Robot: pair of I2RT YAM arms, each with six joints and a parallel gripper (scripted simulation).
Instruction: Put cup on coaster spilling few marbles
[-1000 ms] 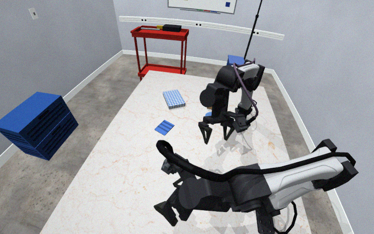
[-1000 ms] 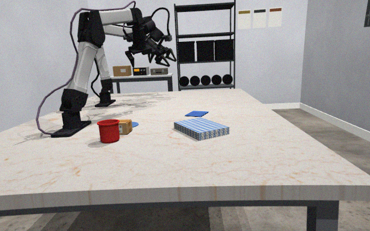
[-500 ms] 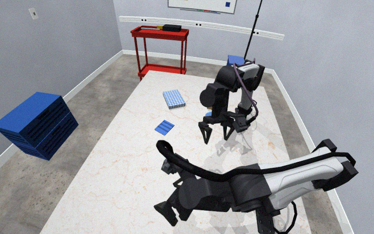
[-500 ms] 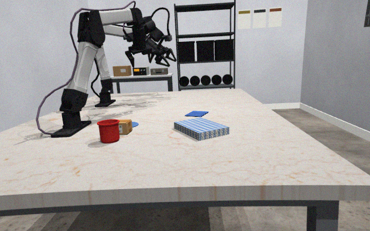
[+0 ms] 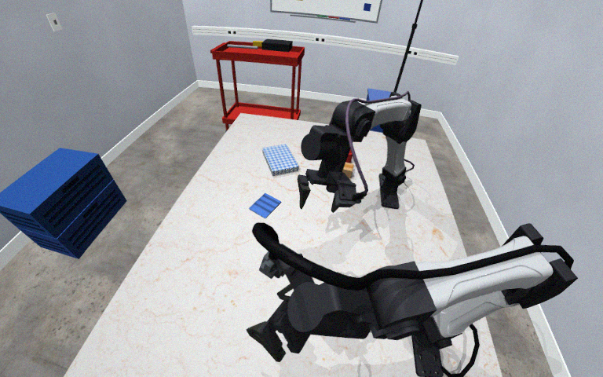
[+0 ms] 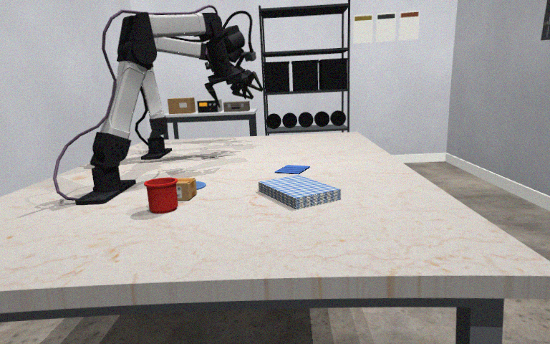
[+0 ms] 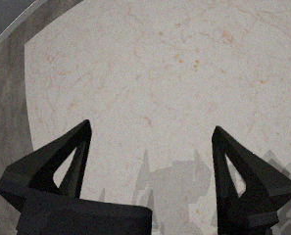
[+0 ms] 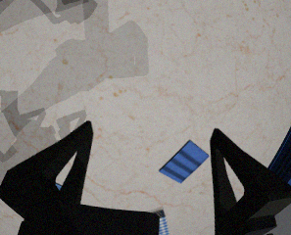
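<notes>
Now: the red cup 150 mm behind my right hand, 500 mm to the right of it and 180 mm below it.
</notes>
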